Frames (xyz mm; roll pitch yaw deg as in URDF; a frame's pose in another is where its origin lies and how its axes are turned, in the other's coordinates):
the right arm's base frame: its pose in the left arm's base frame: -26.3 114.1 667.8 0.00 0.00 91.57
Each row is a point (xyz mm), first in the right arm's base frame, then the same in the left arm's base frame.
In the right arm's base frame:
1: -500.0 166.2 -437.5
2: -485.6 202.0 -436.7
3: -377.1 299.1 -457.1
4: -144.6 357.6 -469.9
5: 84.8 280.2 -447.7
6: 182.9 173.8 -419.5
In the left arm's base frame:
1: -178.7 -390.3 230.3
2: -214.9 -376.9 231.1
3: -315.0 -271.1 210.7
4: -379.8 -40.2 197.9
5: -308.7 191.2 220.1
6: -205.0 292.2 248.3

